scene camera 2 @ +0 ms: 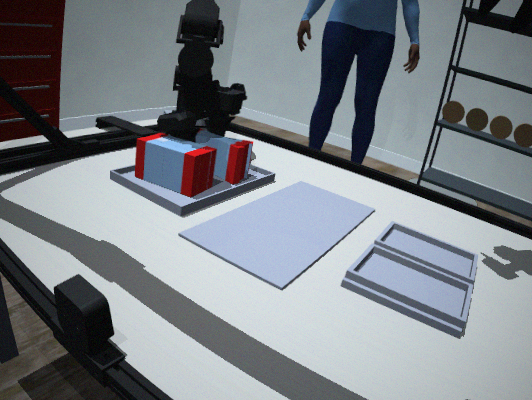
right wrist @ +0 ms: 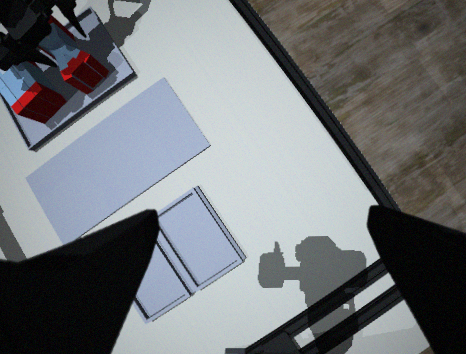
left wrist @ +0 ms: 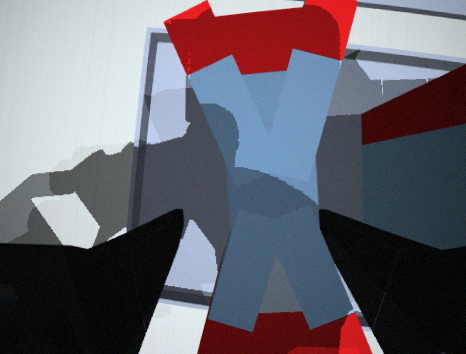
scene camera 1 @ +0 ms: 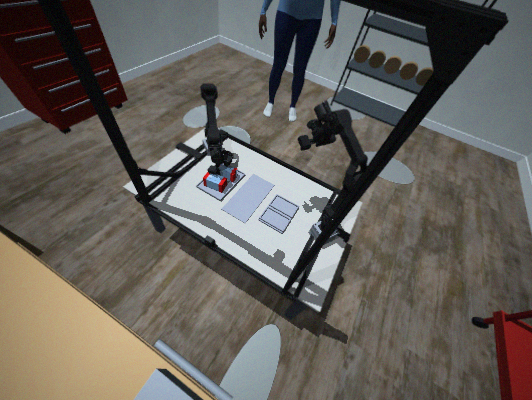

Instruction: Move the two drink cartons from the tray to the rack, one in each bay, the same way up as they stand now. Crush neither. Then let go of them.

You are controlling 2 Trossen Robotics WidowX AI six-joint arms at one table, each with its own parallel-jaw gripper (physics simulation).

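Places are measured from the left arm's base along level axes (x ahead, y left, z up), in metres.
Pixels of known places: left gripper, between the fingertips: [left wrist: 250, 216] [scene camera 1: 223, 172]; right gripper, between the fingertips: [scene camera 2: 496, 24] [right wrist: 262, 218] [scene camera 1: 308, 147].
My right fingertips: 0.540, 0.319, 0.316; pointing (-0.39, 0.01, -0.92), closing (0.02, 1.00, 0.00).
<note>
Ahead of a thing's pixels: the offset from my right fingertips to its top centre, as dx, dy, dz.
Two blue cartons with red ends stand on the tray @[-0.249, -0.365, -0.356] [scene camera 1: 223, 196] [scene camera 2: 150, 194] [left wrist: 167, 112] [right wrist: 37, 135]. The front carton @[-0.224, -0.414, -0.297] [scene camera 1: 215, 182] [scene camera 2: 165, 162] [right wrist: 40, 102] is beside the rear carton @[-0.275, -0.327, -0.297] [scene camera 2: 222, 157] [left wrist: 272, 150] [right wrist: 86, 74], whose waist is narrow. My left gripper [scene camera 2: 200, 137] [left wrist: 250, 216] [right wrist: 70, 51] is open over the rear carton, one finger on each side of its waist, with gaps beside it; in scene camera 2 its tips are hidden. My right gripper [right wrist: 262, 218] is open and empty, high above the table. The rack @[+0.098, -0.147, -0.352] [scene camera 1: 281, 211] [scene camera 2: 400, 304] [right wrist: 176, 263] has two empty bays.
A flat grey-blue sheet [scene camera 1: 248, 198] [scene camera 2: 280, 235] [right wrist: 120, 155] lies between tray and rack. The front carton is close beside one left finger. Black frame posts and rails surround the table. A person [scene camera 1: 297, 45] [scene camera 2: 357, 60] stands behind it.
</note>
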